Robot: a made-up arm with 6 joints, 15 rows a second.
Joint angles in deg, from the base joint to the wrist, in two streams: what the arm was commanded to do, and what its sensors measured. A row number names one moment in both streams.
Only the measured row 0 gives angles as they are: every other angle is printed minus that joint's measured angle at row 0.
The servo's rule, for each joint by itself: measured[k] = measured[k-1] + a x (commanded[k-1-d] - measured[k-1]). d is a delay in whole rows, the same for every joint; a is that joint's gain. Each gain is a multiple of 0.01, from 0.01 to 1. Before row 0 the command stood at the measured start. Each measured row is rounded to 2 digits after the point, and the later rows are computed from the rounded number. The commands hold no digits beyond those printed.
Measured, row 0: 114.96 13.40 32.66 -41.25 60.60 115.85
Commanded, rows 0 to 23: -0.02 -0.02 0.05 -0.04 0.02 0.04; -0.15 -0.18 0.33 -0.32 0.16 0.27; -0.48 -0.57 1.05 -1.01 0.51 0.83; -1.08 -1.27 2.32 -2.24 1.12 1.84; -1.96 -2.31 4.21 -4.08 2.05 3.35; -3.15 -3.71 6.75 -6.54 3.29 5.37; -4.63 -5.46 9.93 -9.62 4.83 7.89; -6.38 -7.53 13.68 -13.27 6.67 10.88; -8.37 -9.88 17.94 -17.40 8.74 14.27; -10.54 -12.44 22.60 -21.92 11.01 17.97; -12.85 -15.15 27.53 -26.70 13.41 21.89; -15.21 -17.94 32.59 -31.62 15.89 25.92; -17.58 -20.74 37.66 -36.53 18.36 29.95; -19.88 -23.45 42.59 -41.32 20.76 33.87; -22.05 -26.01 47.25 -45.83 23.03 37.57; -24.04 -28.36 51.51 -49.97 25.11 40.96; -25.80 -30.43 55.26 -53.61 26.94 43.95; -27.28 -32.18 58.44 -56.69 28.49 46.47; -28.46 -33.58 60.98 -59.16 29.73 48.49; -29.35 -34.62 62.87 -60.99 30.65 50.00; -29.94 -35.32 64.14 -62.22 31.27 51.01; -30.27 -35.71 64.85 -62.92 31.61 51.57; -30.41 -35.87 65.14 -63.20 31.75 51.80; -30.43 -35.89 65.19 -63.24 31.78 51.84
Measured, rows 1 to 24: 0.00 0.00 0.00 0.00 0.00 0.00; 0.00 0.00 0.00 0.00 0.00 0.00; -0.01 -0.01 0.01 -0.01 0.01 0.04; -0.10 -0.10 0.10 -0.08 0.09 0.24; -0.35 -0.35 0.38 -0.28 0.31 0.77; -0.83 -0.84 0.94 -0.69 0.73 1.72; -1.58 -1.62 1.89 -1.40 1.42 3.17; -2.62 -2.73 3.30 -2.48 2.39 5.13; -3.95 -4.18 5.22 -3.98 3.66 7.59; -5.55 -5.96 7.67 -5.93 5.23 10.52; -7.41 -8.04 10.65 -8.34 7.06 13.86; -9.48 -10.37 14.12 -11.19 9.11 17.52; -11.70 -12.90 18.01 -14.45 11.35 21.41; -14.02 -15.57 22.24 -18.06 13.71 25.42; -16.37 -18.31 26.71 -21.94 16.13 29.45; -18.69 -21.03 31.32 -26.01 18.54 33.38; -20.91 -23.67 35.94 -30.17 20.87 37.11; -22.98 -26.16 40.46 -34.33 23.07 40.54; -24.84 -28.42 44.75 -38.38 25.08 43.57; -26.45 -30.41 48.72 -42.23 26.85 46.15; -27.78 -32.09 52.28 -45.79 28.35 48.23; -28.82 -33.43 55.35 -48.98 29.55 49.81; -29.56 -34.43 57.90 -51.76 30.44 50.88; -30.03 -35.11 59.92 -54.10 31.05 51.49
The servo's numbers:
d 2
a 0.66 0.53 0.29 0.21 0.52 0.89

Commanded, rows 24 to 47: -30.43 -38.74 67.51 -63.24 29.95 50.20; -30.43 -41.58 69.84 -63.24 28.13 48.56; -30.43 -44.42 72.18 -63.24 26.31 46.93; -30.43 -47.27 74.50 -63.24 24.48 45.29; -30.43 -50.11 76.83 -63.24 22.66 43.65; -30.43 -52.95 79.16 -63.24 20.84 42.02; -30.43 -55.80 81.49 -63.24 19.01 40.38; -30.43 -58.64 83.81 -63.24 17.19 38.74; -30.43 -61.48 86.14 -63.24 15.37 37.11; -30.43 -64.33 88.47 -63.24 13.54 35.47; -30.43 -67.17 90.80 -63.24 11.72 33.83; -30.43 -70.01 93.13 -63.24 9.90 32.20; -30.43 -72.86 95.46 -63.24 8.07 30.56; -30.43 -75.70 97.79 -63.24 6.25 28.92; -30.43 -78.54 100.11 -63.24 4.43 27.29; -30.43 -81.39 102.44 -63.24 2.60 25.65; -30.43 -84.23 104.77 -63.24 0.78 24.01; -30.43 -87.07 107.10 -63.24 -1.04 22.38; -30.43 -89.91 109.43 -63.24 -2.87 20.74; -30.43 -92.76 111.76 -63.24 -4.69 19.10; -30.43 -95.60 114.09 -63.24 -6.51 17.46; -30.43 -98.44 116.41 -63.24 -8.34 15.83; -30.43 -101.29 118.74 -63.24 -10.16 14.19; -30.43 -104.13 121.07 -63.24 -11.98 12.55
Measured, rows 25 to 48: -30.28 -35.51 61.43 -56.01 31.41 51.77; -30.38 -35.71 62.52 -57.53 31.60 51.83; -30.41 -37.32 63.97 -58.73 30.74 50.38; -30.42 -39.58 65.67 -59.68 29.38 48.76; -30.43 -42.15 67.56 -60.43 27.78 47.13; -30.43 -44.86 69.57 -61.02 26.06 45.49; -30.43 -47.64 71.68 -61.49 24.29 43.85; -30.43 -50.45 73.85 -61.86 22.50 42.22; -30.43 -53.29 76.07 -62.15 20.69 40.58; -30.43 -56.13 78.31 -62.38 18.87 38.94; -30.43 -58.97 80.58 -62.56 17.05 37.31; -30.43 -61.81 82.87 -62.70 15.22 35.67; -30.43 -64.65 85.17 -62.81 13.40 34.03; -30.43 -67.49 87.48 -62.90 11.58 32.40; -30.43 -70.34 89.79 -62.97 9.75 30.76; -30.43 -73.18 92.11 -63.03 7.93 29.12; -30.43 -76.02 94.43 -63.07 6.11 27.49; -30.43 -78.87 96.75 -63.11 4.28 25.85; -30.43 -81.71 99.08 -63.14 2.46 24.21; -30.43 -84.55 101.41 -63.16 0.64 22.58; -30.43 -87.39 103.74 -63.18 -1.19 20.94; -30.43 -90.24 106.07 -63.19 -3.01 19.30; -30.43 -93.08 108.40 -63.20 -4.83 17.66; -30.43 -95.92 110.72 -63.21 -6.66 16.03
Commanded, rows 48 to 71: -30.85 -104.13 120.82 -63.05 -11.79 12.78; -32.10 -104.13 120.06 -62.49 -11.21 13.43; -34.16 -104.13 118.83 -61.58 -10.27 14.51; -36.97 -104.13 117.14 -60.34 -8.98 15.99; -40.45 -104.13 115.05 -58.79 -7.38 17.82; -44.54 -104.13 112.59 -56.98 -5.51 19.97; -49.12 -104.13 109.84 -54.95 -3.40 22.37; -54.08 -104.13 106.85 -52.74 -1.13 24.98; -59.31 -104.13 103.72 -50.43 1.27 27.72; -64.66 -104.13 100.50 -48.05 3.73 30.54; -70.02 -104.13 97.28 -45.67 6.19 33.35; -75.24 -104.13 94.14 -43.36 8.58 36.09; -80.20 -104.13 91.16 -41.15 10.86 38.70; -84.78 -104.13 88.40 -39.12 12.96 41.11; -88.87 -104.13 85.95 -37.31 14.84 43.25; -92.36 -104.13 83.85 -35.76 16.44 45.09; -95.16 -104.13 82.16 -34.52 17.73 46.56; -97.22 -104.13 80.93 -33.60 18.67 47.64; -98.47 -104.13 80.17 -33.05 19.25 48.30; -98.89 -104.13 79.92 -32.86 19.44 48.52; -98.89 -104.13 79.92 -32.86 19.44 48.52; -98.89 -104.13 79.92 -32.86 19.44 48.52; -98.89 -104.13 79.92 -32.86 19.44 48.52; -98.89 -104.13 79.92 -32.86 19.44 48.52
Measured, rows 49 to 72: -30.43 -98.77 113.05 -63.22 -8.48 14.39; -30.43 -101.61 115.38 -63.22 -10.30 12.75; -30.71 -102.95 116.96 -63.18 -11.07 12.78; -31.63 -103.58 117.86 -63.04 -11.14 13.36; -33.30 -103.87 118.14 -62.73 -10.69 14.38; -35.72 -104.01 117.85 -62.23 -9.80 15.81; -38.84 -104.07 117.04 -61.51 -8.54 17.60; -42.60 -104.10 115.75 -60.56 -6.96 19.71; -46.90 -104.12 114.04 -59.38 -5.11 22.08; -51.64 -104.13 111.95 -57.99 -3.04 24.66; -56.70 -104.13 109.56 -56.40 -0.80 27.38; -61.95 -104.13 106.93 -54.65 1.56 30.19; -67.28 -104.13 104.13 -52.76 3.97 33.00; -72.53 -104.13 101.23 -50.79 6.37 35.75; -77.59 -104.13 98.31 -48.77 8.70 38.38; -82.34 -104.13 95.44 -46.74 10.92 40.81; -86.65 -104.13 92.69 -44.76 12.96 42.98; -90.42 -104.13 90.13 -42.87 14.77 44.86; -93.55 -104.13 87.82 -41.12 16.31 46.37; -95.97 -104.13 85.82 -39.54 17.54 47.50; -97.62 -104.13 84.18 -38.18 18.43 48.21; -98.46 -104.13 82.94 -37.06 18.96 48.49; -98.74 -104.13 82.06 -36.18 19.21 48.52; -98.84 -104.13 81.44 -35.48 19.33 48.52
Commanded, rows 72 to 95: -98.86 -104.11 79.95 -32.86 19.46 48.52; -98.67 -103.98 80.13 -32.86 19.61 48.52; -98.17 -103.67 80.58 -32.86 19.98 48.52; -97.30 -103.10 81.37 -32.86 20.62 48.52; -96.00 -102.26 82.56 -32.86 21.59 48.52; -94.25 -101.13 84.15 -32.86 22.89 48.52; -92.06 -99.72 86.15 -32.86 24.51 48.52; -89.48 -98.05 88.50 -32.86 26.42 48.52; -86.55 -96.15 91.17 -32.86 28.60 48.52; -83.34 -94.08 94.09 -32.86 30.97 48.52; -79.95 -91.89 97.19 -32.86 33.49 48.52; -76.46 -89.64 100.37 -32.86 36.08 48.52; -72.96 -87.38 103.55 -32.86 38.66 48.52; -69.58 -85.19 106.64 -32.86 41.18 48.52; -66.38 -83.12 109.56 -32.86 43.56 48.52; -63.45 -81.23 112.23 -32.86 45.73 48.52; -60.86 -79.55 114.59 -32.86 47.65 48.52; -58.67 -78.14 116.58 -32.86 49.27 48.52; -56.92 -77.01 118.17 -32.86 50.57 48.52; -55.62 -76.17 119.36 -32.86 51.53 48.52; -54.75 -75.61 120.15 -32.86 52.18 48.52; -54.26 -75.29 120.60 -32.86 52.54 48.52; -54.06 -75.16 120.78 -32.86 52.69 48.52; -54.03 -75.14 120.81 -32.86 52.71 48.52
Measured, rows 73 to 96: -98.87 -104.13 81.00 -34.93 19.39 48.52; -98.88 -104.13 80.69 -34.50 19.42 48.52; -98.87 -104.12 80.48 -34.16 19.44 48.52; -98.74 -104.05 80.38 -33.89 19.53 48.52; -98.36 -103.85 80.44 -33.67 19.76 48.52; -97.66 -103.45 80.71 -33.50 20.21 48.52; -96.56 -102.82 81.25 -33.37 20.93 48.52; -95.04 -101.92 82.09 -33.26 21.95 48.52; -93.07 -100.75 83.27 -33.18 23.28 48.52; -90.70 -99.32 84.79 -33.11 24.91 48.52; -87.96 -97.64 86.64 -33.06 26.83 48.52; -84.91 -95.75 88.80 -33.02 28.98 48.52; -81.64 -93.70 91.23 -32.99 31.33 48.52; -78.22 -91.55 93.88 -32.96 33.80 48.52; -74.75 -89.34 96.68 -32.94 36.33 48.52; -71.34 -87.14 99.57 -32.92 38.85 48.52; -68.07 -85.01 102.47 -32.91 41.30 48.52; -65.02 -83.01 105.30 -32.90 43.60 48.52; -62.27 -81.18 107.99 -32.89 45.71 48.52; -59.89 -79.57 110.48 -32.88 47.56 48.52; -57.93 -78.21 112.71 -32.88 49.13 48.52; -56.41 -77.13 114.64 -32.88 50.38 48.52; -55.31 -76.32 116.24 -32.88 51.32 48.52; -54.62 -75.77 117.50 -32.88 51.95 48.52
